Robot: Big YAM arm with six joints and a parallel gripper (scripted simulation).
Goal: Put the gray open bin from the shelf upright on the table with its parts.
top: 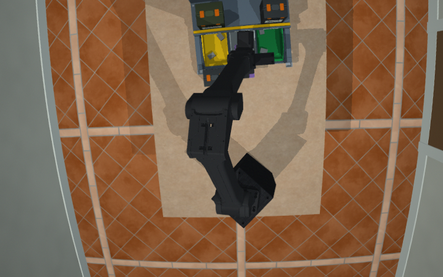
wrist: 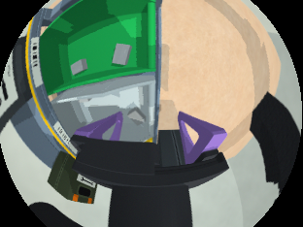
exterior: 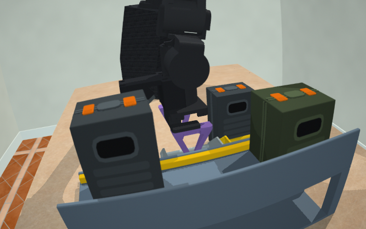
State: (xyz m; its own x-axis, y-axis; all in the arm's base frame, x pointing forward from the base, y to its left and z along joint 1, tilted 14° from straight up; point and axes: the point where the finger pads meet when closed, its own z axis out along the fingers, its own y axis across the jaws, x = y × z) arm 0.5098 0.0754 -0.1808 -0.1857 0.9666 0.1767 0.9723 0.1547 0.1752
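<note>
Now: hand 8 cm short of the gray open bin, 1 cm to the right of it and 1 cm above it. Round my hand: green bin: 10 cm ahead, 10 cm to the right, 1 cm below; then yellow bin: 6 cm ahead, 12 cm to the left, 1 cm below; then yellow rail: 13 cm ahead, 2 cm to the left, 6 cm above.
</note>
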